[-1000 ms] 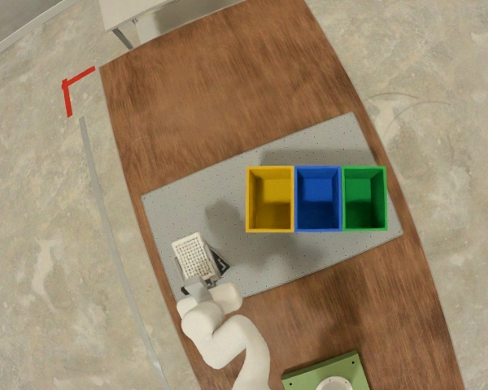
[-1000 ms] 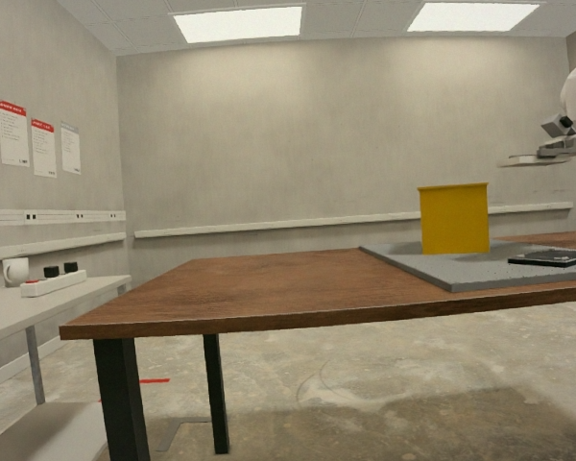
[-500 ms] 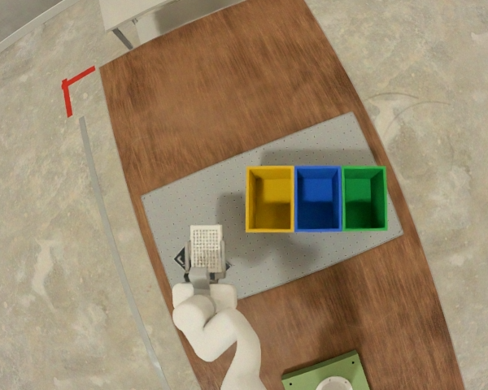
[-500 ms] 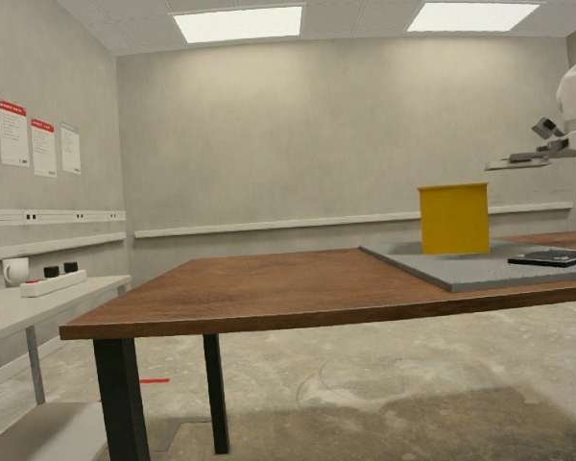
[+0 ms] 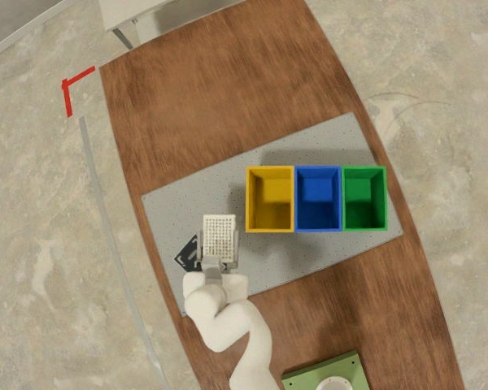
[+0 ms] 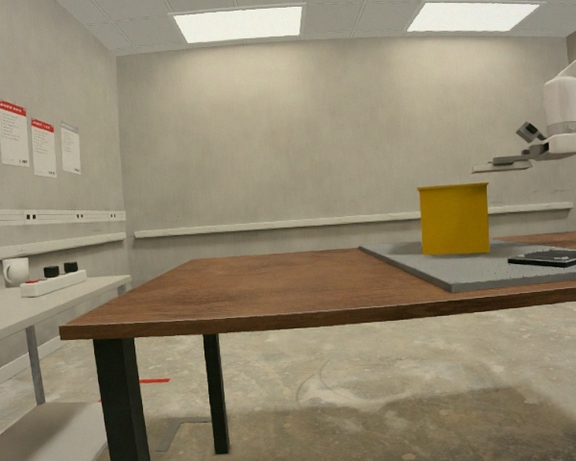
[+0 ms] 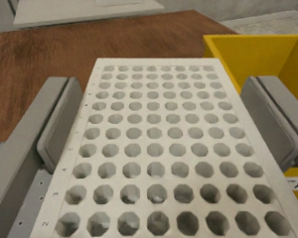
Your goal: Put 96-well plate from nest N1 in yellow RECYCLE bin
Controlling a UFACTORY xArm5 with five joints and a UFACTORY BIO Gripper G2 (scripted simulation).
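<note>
My hand is 160 mm to the left of the yellow bin, 130 mm above it and 60 mm short of it. The rest, counted from my hand: black plate nest: 210 mm below, 130 mm to the left, 50 mm behind; blue bin: 280 mm to the right, 130 mm below, 20 mm ahead; white 96-well plate: 10 mm below.
</note>
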